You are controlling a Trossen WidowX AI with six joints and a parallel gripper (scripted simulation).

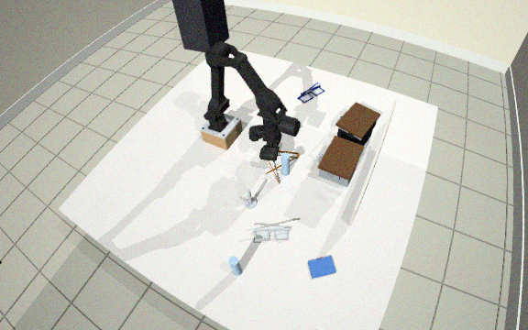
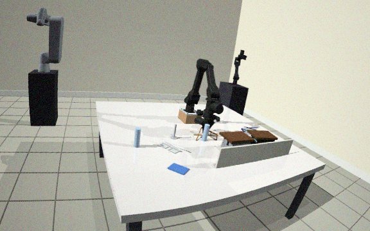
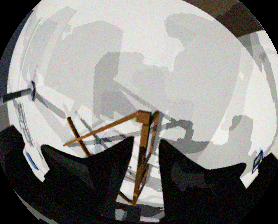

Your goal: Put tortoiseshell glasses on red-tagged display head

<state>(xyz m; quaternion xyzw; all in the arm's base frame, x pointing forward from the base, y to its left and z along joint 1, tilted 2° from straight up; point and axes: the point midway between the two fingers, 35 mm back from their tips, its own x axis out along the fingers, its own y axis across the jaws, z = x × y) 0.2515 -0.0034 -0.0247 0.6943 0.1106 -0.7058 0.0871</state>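
My gripper tip is 20 mm short of the grey post, 230 mm to the left of it and 10 mm below it. Also, from my gripper tip: blue flat square (350 mm ahead, 350 mm to the right, 20 mm below); then low white panel (380 mm ahead, 130 mm to the left, 40 mm above).
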